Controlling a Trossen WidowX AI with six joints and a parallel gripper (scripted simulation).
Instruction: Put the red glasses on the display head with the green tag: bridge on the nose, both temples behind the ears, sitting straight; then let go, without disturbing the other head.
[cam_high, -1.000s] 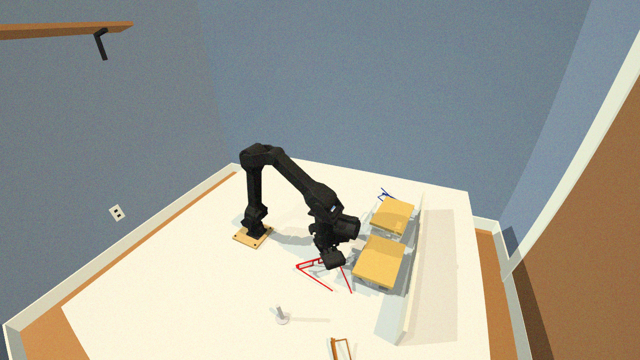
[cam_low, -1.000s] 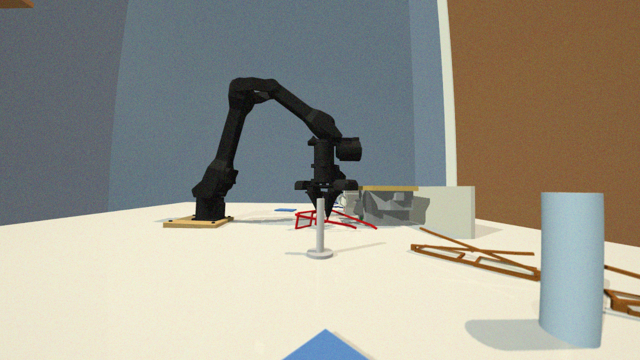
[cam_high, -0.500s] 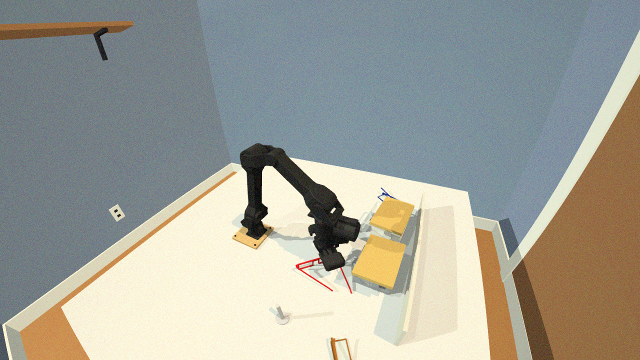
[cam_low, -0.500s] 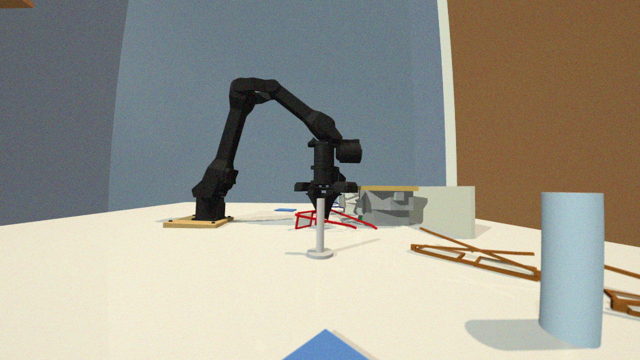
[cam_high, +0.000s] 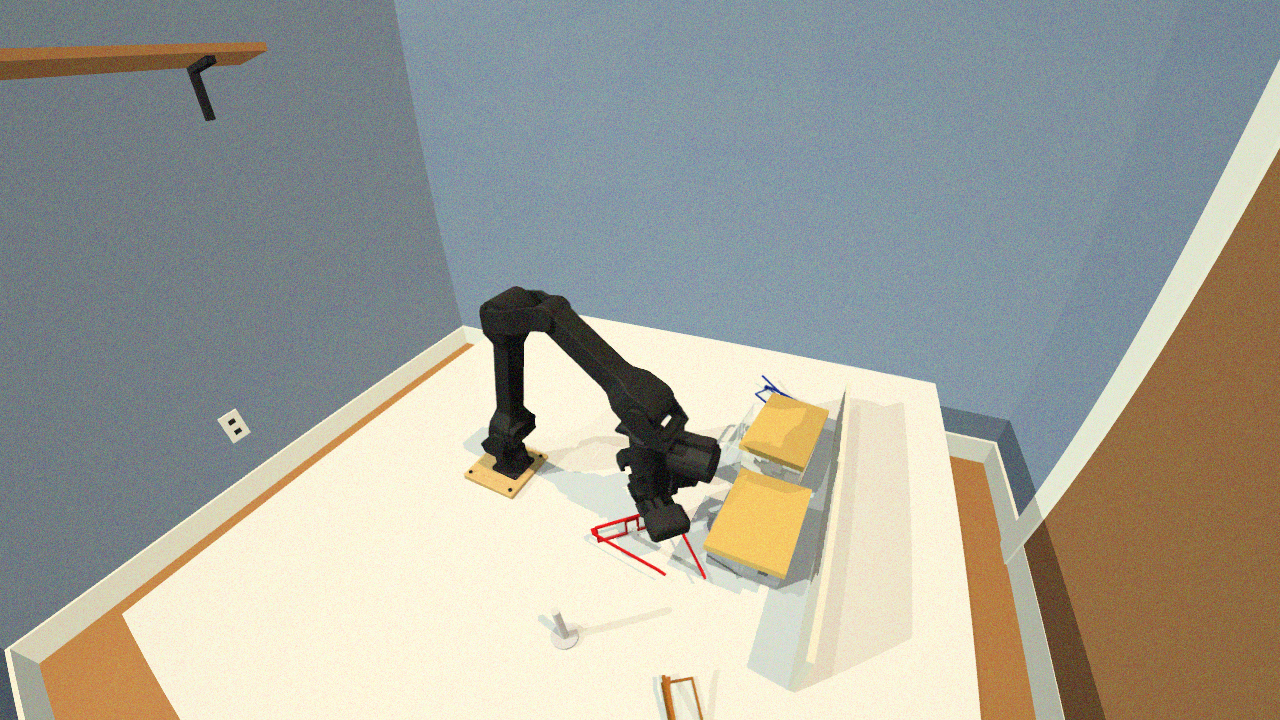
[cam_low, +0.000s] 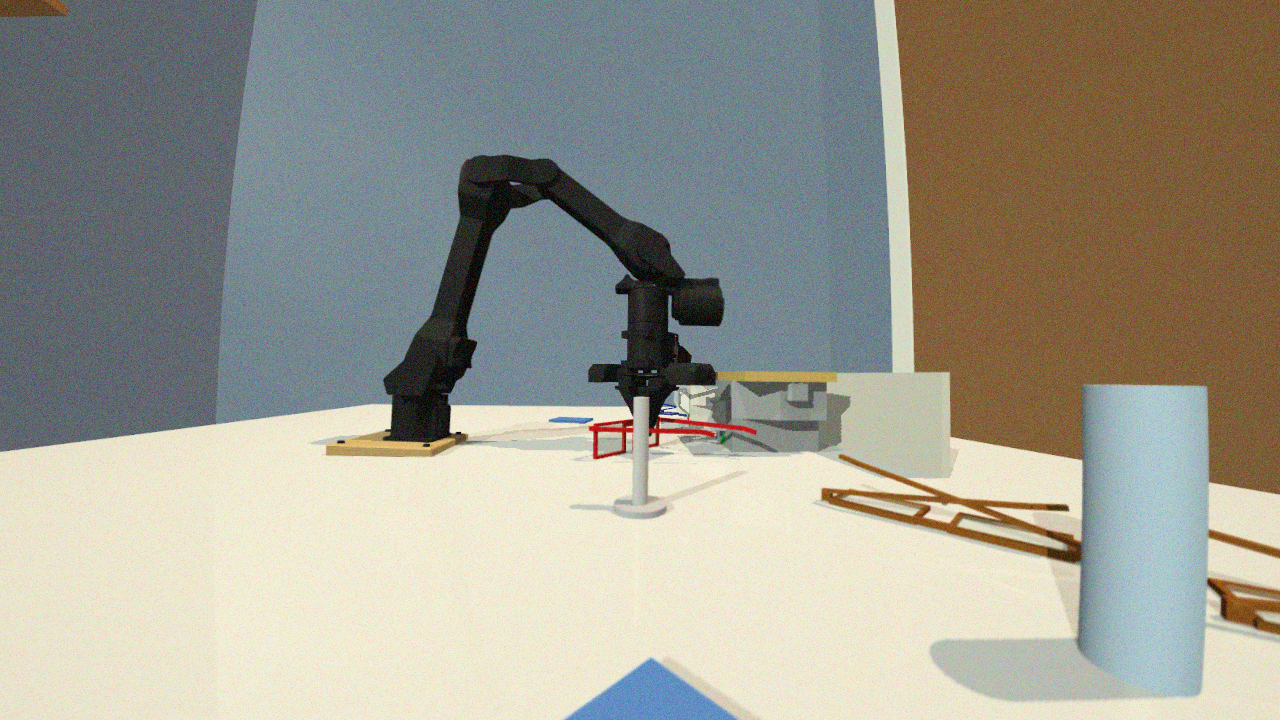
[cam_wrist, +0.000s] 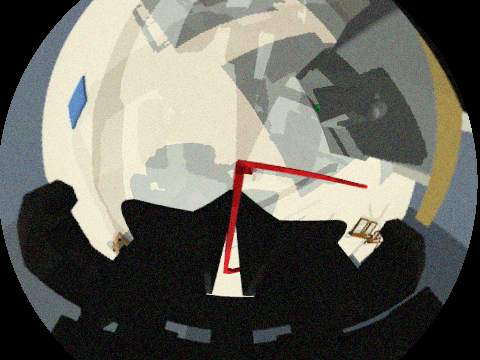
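Now: gripper tip 24 cm to the left of the white stand post, 2 cm past it and 1 cm below it. The rest, counted from my gripper tip: pale blue cylinder 41 cm to the right, 14 cm ahead, 3 cm above; thin grey wall 28 cm ahead, 12 cm to the left, 4 cm above; display head 15 cm ahead, 4 cm above, 1 cm to the left.
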